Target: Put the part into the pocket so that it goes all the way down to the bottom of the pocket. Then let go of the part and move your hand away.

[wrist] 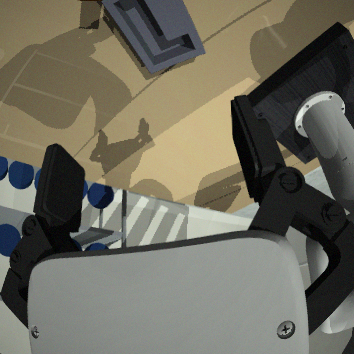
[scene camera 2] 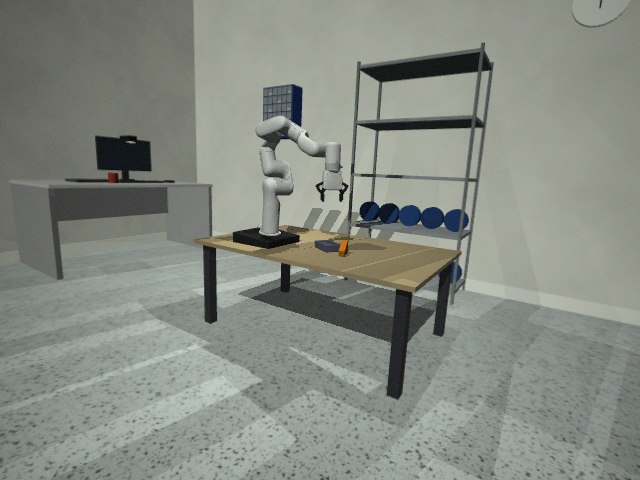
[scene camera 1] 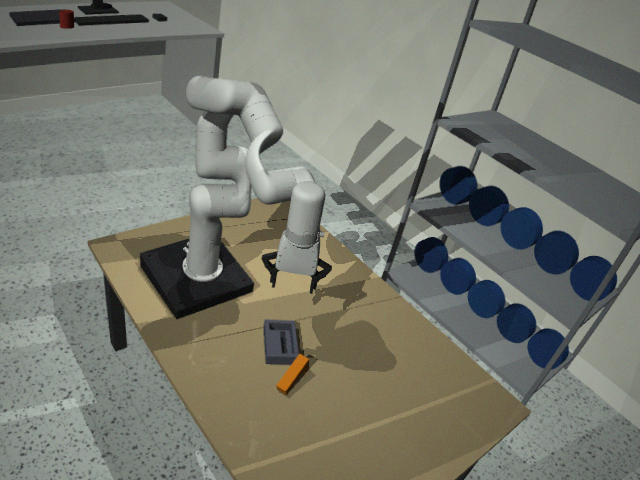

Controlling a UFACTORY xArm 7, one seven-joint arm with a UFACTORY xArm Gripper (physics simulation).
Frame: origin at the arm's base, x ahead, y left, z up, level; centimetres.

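Seen in the pictures: gripper, fingertip midpoint: (wrist: pixel 144 135) (scene camera 2: pixel 331 201) (scene camera 1: pixel 292 287); arm's base, link origin: (wrist: pixel 319 113) (scene camera 2: pixel 269 233) (scene camera 1: pixel 202 267).
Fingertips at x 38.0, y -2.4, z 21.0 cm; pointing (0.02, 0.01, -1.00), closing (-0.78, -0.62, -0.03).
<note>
Pixels of each thing's top centre, then the offset from my fingertips to it. Level surfaces: height alone.
- orange part, top centre: (scene camera 1: pixel 295 365) (scene camera 2: pixel 343 241) dz -19.3, dx +9.1, dy -3.9 cm
- grey block, top centre: (wrist: pixel 156 25) (scene camera 1: pixel 281 337) (scene camera 2: pixel 327 242) dz -22.1, dx -1.9, dy +2.3 cm
- wooden table, surface height: dz -25.7 cm
The orange part (scene camera 1: pixel 292 375) (scene camera 2: pixel 343 248) is outside the pocket, at the near end of the grey block in scene camera 1. One end is at the block's corner; whether it touches or leans on it is unclear. Its long face shows as a narrow bar, so it seems to be on its side or tilted. The grey block (scene camera 1: pixel 279 359) (scene camera 2: pixel 325 245) (wrist: pixel 186 26) stands on the table with its L-shaped pocket facing up and empty. My gripper (scene camera 1: pixel 293 287) (scene camera 2: pixel 331 199) (wrist: pixel 144 135) is open and empty, high above the table, toward the robot base from the block.
The black base plate (scene camera 1: pixel 165 289) (scene camera 2: pixel 248 240) (wrist: pixel 295 65) carries the arm at one end of the wooden table (scene camera 1: pixel 361 439) (scene camera 2: pixel 392 273). A shelf unit (scene camera 1: pixel 427 155) (scene camera 2: pixel 355 144) with blue discs stands beyond the table's far side. A desk (scene camera 1: pixel 191 31) (scene camera 2: pixel 191 187) stands farther off.
</note>
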